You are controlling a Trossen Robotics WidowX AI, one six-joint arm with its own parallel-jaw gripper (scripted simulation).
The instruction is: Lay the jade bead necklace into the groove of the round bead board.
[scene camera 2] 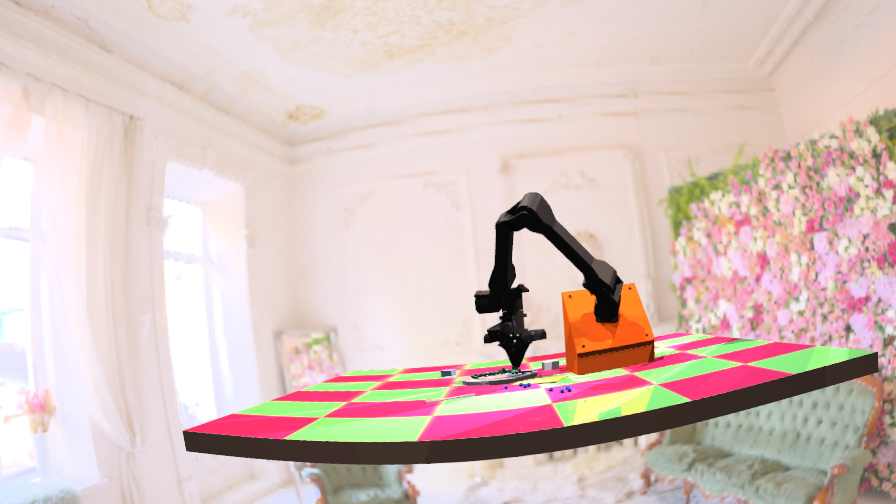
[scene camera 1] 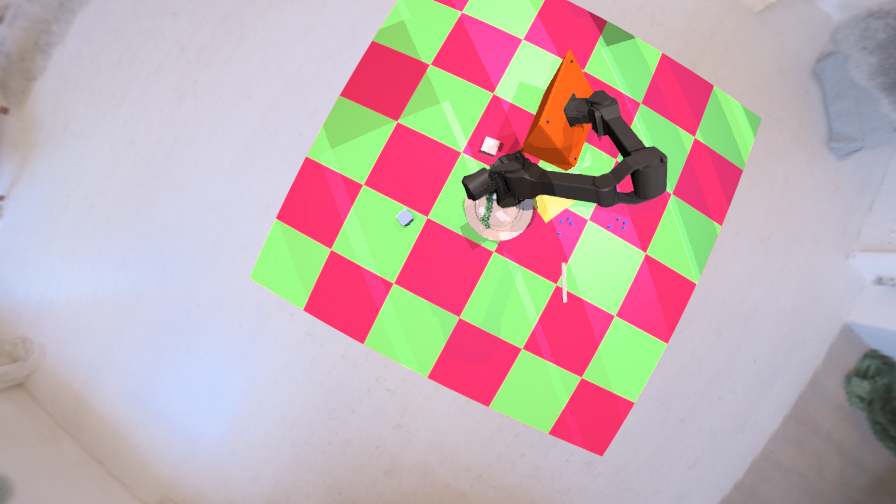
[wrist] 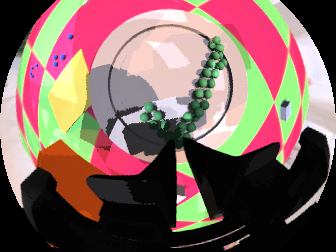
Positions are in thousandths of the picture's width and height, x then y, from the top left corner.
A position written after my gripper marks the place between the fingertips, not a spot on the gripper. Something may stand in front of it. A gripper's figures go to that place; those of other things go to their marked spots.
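There's a yellow patch (wrist: 207, 387) sitting 0.18 m from the lens, and then my gripper (wrist: 531, 565), that's 0.10 m from the lens.
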